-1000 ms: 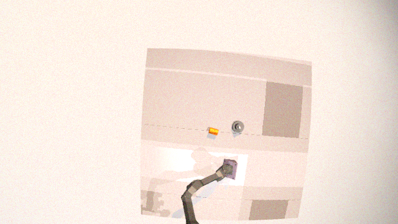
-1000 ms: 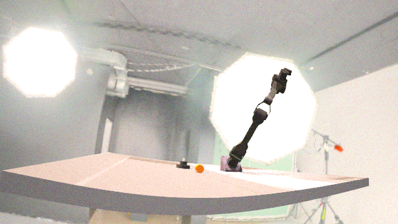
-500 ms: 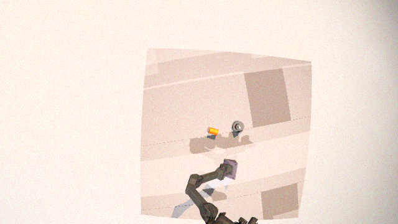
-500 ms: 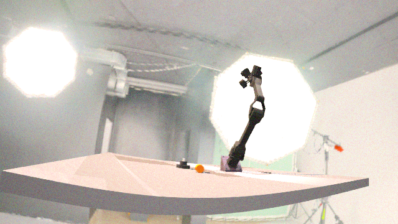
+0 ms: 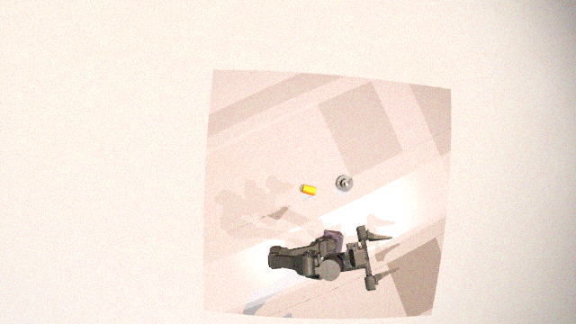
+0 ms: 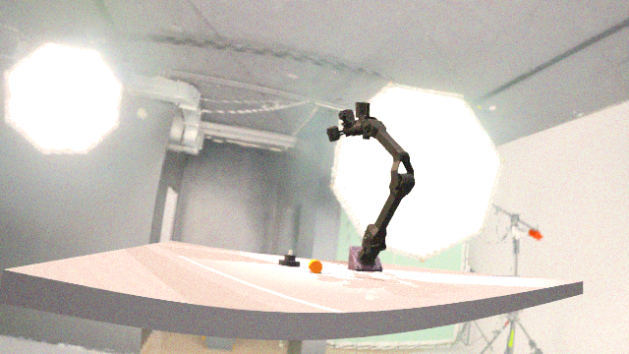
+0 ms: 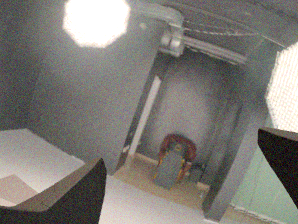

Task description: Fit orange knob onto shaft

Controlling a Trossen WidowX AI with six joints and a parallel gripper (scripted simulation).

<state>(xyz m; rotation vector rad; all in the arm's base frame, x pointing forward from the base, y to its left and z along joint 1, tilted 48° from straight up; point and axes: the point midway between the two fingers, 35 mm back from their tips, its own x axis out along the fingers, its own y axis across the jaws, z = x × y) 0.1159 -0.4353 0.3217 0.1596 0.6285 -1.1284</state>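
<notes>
Now: gripper tip 11 cm short of the orange knob, 23 cm to the right of it and 57 cm above it. The rest, counted from my gripper tip: dark round pedestal 15 cm ahead, 4 cm to the left, 56 cm below.
</notes>
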